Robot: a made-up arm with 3 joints. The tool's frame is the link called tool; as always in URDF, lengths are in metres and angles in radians.
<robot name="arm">
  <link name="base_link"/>
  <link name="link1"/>
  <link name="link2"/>
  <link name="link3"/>
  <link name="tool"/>
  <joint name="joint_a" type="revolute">
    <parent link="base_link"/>
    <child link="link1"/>
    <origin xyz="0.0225 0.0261 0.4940" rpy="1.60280 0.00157 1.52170"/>
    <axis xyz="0 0 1"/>
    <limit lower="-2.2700" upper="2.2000"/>
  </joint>
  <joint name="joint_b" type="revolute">
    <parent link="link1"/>
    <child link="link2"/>
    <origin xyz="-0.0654 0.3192 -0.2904" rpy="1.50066 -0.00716 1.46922"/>
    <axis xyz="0 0 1"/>
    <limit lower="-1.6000" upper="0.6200"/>
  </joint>
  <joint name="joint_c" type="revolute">
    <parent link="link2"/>
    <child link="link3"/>
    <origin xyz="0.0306 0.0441 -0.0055" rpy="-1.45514 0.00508 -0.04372"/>
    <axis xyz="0 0 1"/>
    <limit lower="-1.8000" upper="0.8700"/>
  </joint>
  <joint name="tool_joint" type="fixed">
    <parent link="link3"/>
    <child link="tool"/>
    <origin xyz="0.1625 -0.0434 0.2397" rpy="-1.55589 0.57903 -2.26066"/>
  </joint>
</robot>
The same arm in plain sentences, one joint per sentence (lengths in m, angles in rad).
The arm has three revolute joints in a row. What follows holds with every joint at zero, and every direction is one of the base frame's. Joint 1 sits 0.0225 m along +x and 0.0261 m along +y and 0.494 m along +z from the base frame's origin and rotates about the direction (0.998281, -0.049099, -0.031999), from -2.27 to 2.2 rad. Joint 2 sits 0.2829 m along -x and 0.0511 m along -y and 0.3284 m along +z from joint 1 and rotates about the direction (0.115401, 0.987711, -0.105401), from -1.6 to 0.62 rad. Joint 3 sits 0.0445 m along +x and 0.0076 m along -y and 0.0296 m along +z from joint 2 and rotates about +x, from -1.8 to 0.87 rad. The tool frame, which is the frame that the pose is given for, sits 0.2397 m along +x and 0.0596 m along +y and 0.1573 m along +z from joint 3; its axes are the base frame's turned by roll 0.5204, pitch 0.6375 and yaw 2.3199 rad (as in URDF: about the fixed x, then y, then z).
